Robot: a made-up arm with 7 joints.
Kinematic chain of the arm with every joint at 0, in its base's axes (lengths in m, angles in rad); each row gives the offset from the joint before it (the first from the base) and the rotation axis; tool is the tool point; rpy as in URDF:
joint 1: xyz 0 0 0.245 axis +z
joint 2: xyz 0 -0.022 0.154 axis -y
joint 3: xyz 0 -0.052 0.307 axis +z
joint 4: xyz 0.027 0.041 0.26 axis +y
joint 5: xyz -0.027 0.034 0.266 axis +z
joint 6: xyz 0 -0.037 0.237 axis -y
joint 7: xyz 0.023 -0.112 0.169 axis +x
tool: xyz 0 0 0 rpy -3.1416 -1.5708 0
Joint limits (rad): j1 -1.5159..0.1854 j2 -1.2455..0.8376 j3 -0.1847..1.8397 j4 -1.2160..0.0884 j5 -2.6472..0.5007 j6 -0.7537..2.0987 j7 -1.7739..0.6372
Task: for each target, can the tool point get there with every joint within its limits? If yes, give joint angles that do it. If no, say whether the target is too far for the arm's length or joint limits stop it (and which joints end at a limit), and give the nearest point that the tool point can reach.
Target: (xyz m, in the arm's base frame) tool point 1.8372 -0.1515 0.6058
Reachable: no: too far | nearest point 1.2159 -0.1003 0.6382 | short by 0.624 m
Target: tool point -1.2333 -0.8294 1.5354
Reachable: no: too far | nearest point -0.8513 -0.5062 1.1733 | short by 0.618 m
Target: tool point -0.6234 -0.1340 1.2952
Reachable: yes | joints -1.1539 0.0818 1.6515 -0.7080 -1.0403 0.8904 -0.5729
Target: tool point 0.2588 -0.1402 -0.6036
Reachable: no: joint limits stop it (at a limit: joint 2, joint 3, joint 4) | nearest point 0.6814 -0.3691 0.3787 | short by 1.094 m
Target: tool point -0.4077 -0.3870 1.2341
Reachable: yes | joints -1.2719 -0.7457 0.9988 -0.8403 -0.8579 1.1863 -0.3730
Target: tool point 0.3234 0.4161 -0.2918
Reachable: no: joint limits stop it (at a limit: joint 1, joint 2, joint 3, joint 4) | nearest point 0.1036 0.7311 0.3618 | short by 0.758 m
